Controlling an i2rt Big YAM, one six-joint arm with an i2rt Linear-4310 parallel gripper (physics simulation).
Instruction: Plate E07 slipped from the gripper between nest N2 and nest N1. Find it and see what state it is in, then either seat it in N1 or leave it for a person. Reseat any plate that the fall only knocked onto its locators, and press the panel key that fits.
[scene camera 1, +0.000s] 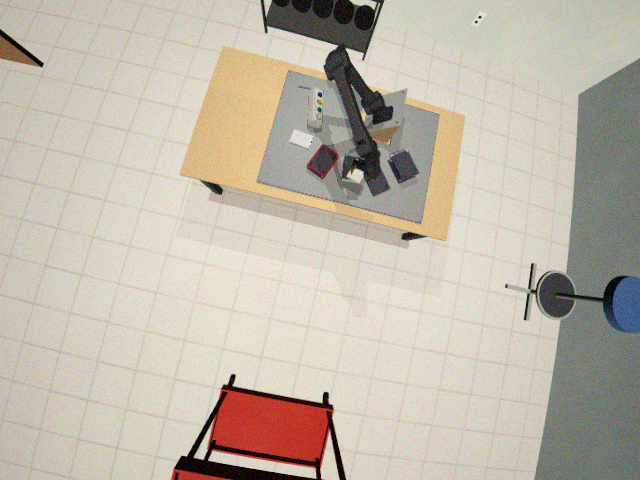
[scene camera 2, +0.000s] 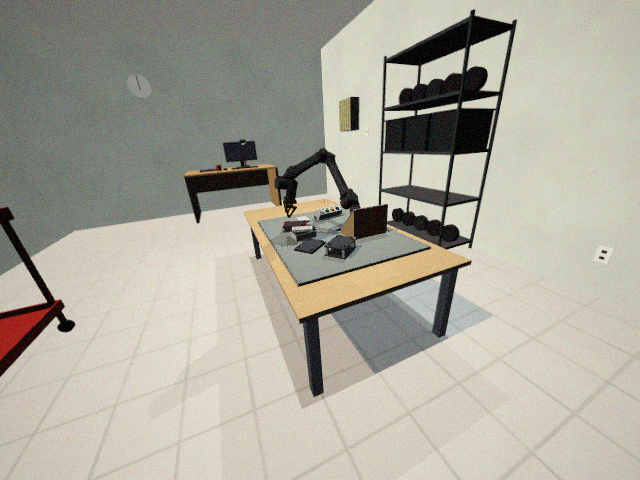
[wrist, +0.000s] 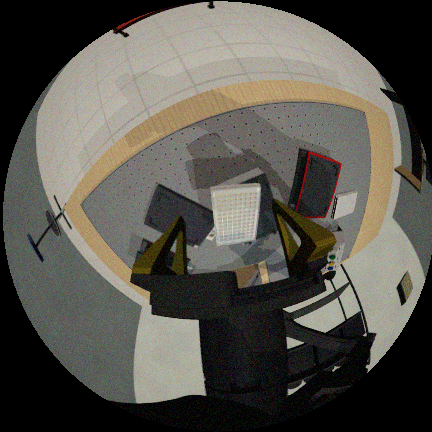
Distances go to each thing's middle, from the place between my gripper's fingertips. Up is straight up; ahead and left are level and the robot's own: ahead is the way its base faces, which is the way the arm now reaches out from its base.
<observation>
Now: the red-rimmed dark tray (wrist: 317, 185) 110 mm behind my hand, 210 mm to the right of it and 140 mm below it.
</observation>
